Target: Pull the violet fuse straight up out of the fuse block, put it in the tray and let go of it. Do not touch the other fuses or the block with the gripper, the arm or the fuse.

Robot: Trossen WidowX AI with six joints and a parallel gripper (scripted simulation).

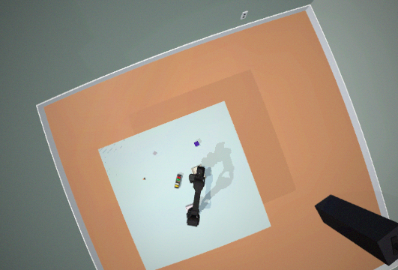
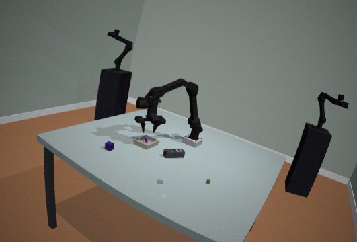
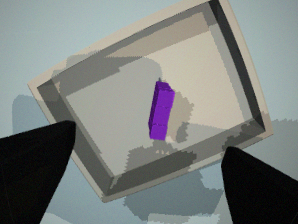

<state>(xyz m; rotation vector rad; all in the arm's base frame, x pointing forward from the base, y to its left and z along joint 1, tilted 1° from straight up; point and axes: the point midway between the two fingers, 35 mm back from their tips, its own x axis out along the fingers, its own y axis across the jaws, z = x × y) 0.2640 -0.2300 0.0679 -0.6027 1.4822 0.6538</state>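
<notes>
Now: the violet fuse 5 cm below my gripper tip. From my gripper tip the other things lie so: brown block: 47 cm to the left, 22 cm ahead, 7 cm below; tray: 7 cm below; purple cube: 25 cm ahead, 13 cm to the right, 6 cm below.
</notes>
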